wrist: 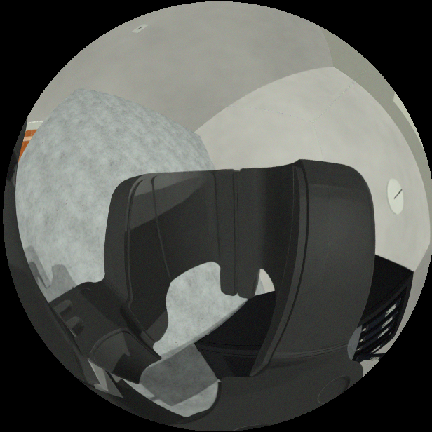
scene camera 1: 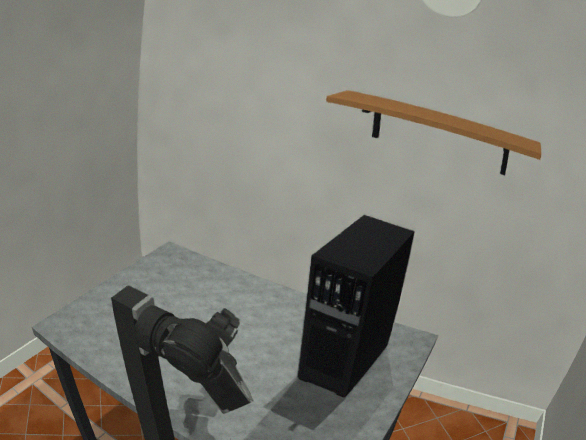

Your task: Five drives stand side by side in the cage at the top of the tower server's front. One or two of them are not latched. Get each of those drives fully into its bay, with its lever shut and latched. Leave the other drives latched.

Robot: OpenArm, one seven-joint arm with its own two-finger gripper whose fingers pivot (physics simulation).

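The black tower server (scene camera 1: 385, 295) (wrist: 235, 325) stands upright on the table, partly hidden behind my fingers in the wrist view. Five drives stand side by side in its top front cage. In the scene view the first drive (scene camera 1: 318, 286), second drive (scene camera 1: 327, 288), third drive (scene camera 1: 338, 290) and rightmost drive (scene camera 1: 358, 299) show light lever faces. The fourth drive (scene camera 1: 349, 291) looks darker, with a small bright part low beside it; its lever looks swung out. A lever (wrist: 372, 357) sticks out at the cage in the wrist view. My gripper (scene camera 1: 229, 320) (wrist: 244, 235) is shut and empty, left of the tower, apart from it.
The grey table (scene camera 1: 185, 270) (wrist: 100, 165) carries the tower, and the arm's post (scene camera 1: 135, 350) stands at its near left edge. A wooden wall shelf (scene camera 1: 435, 120) hangs high behind the tower. A round pale disc (scene camera 1: 452, 5) (wrist: 395, 196) is on the wall.
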